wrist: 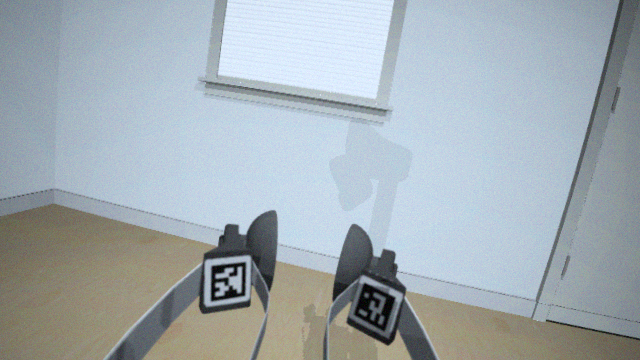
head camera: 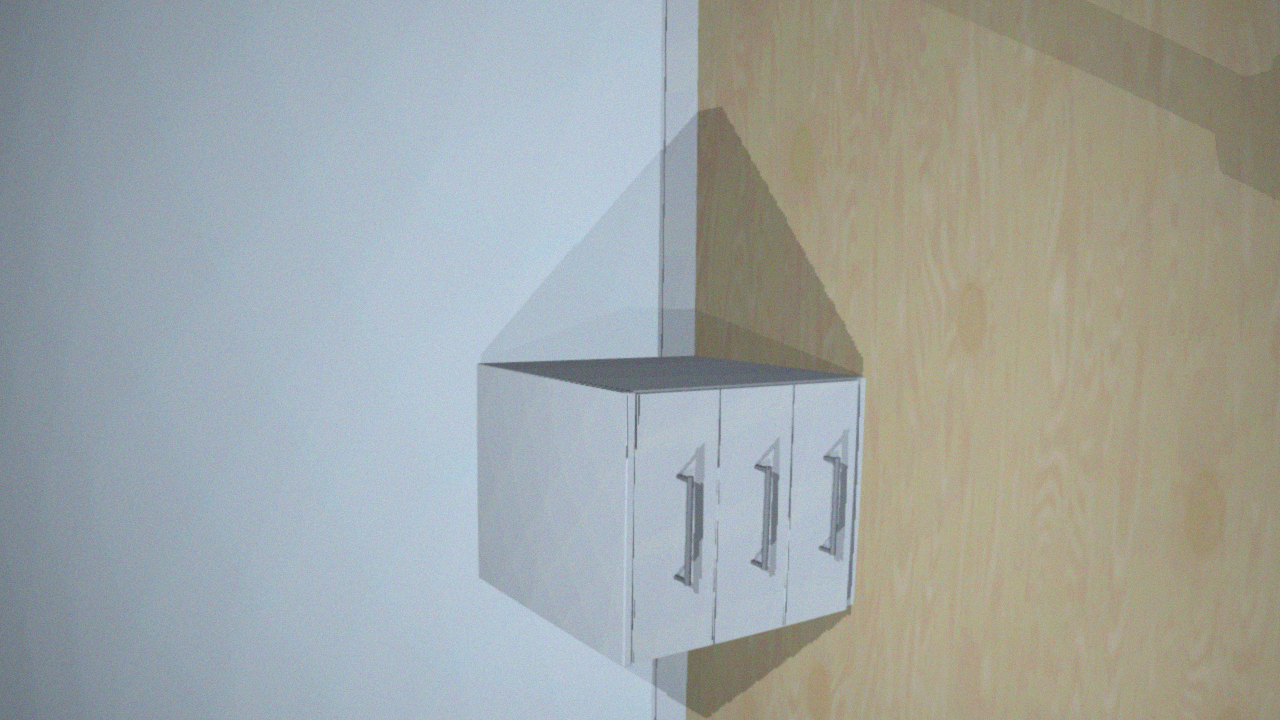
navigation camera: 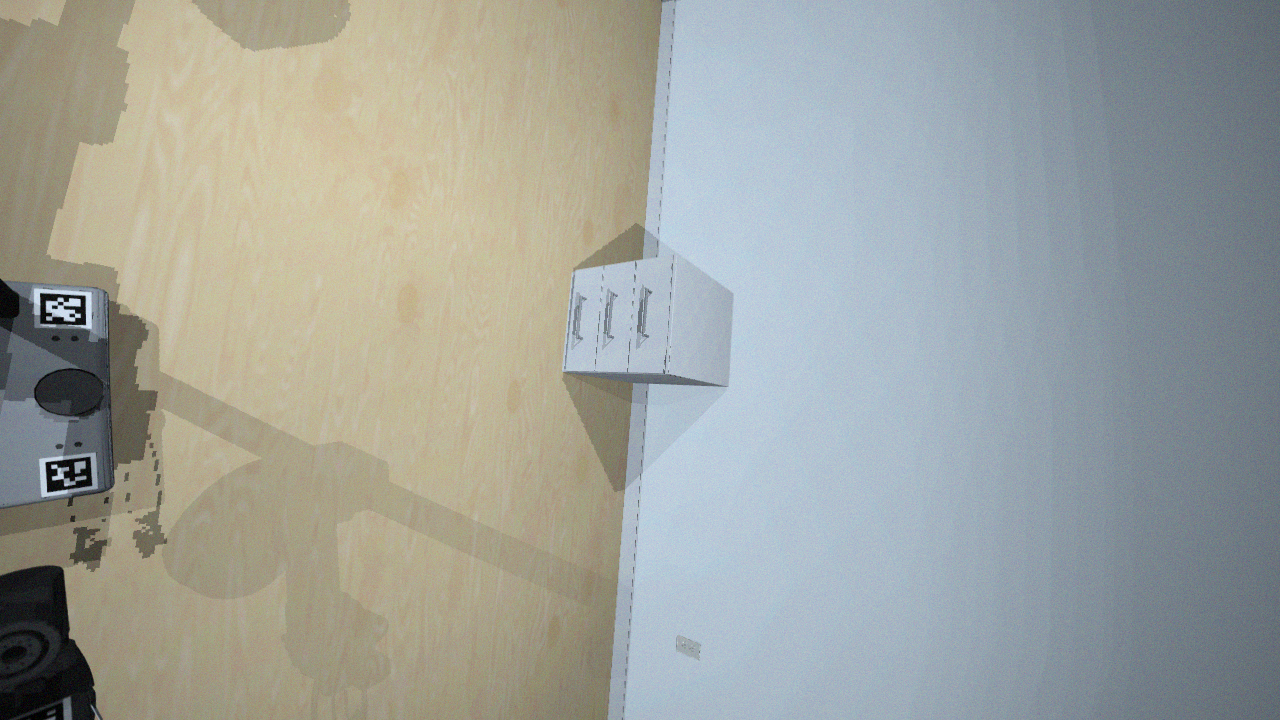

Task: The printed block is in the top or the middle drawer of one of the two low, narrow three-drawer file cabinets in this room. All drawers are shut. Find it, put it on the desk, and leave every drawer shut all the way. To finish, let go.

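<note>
A white three-drawer cabinet (head camera: pixel 554 483) (navigation camera: pixel 700 331) stands on the floor against the wall. The head and navigation views are turned on their side, so its white top faces left in the head view and right in the navigation view. Its three drawer fronts look shut: top (head camera: pixel 673 537) (navigation camera: pixel 656 353), middle (head camera: pixel 741 537) (navigation camera: pixel 617 358) and bottom (head camera: pixel 810 573) (navigation camera: pixel 586 358), each with a grey bar handle. My gripper (wrist: pixel 309 243) is open, with nothing between its fingertips, well away from the cabinet. The printed block, the desk and the second cabinet do not show.
My base (navigation camera: pixel 62 434) with two square markers is at the navigation view's left edge, with black robot parts (navigation camera: pixel 35 635) below it. A wall outlet (navigation camera: pixel 687 647) shows near the floor. The wrist view shows a wall with a window (wrist: pixel 305 47) and a door (wrist: pixel 607 220) at right.
</note>
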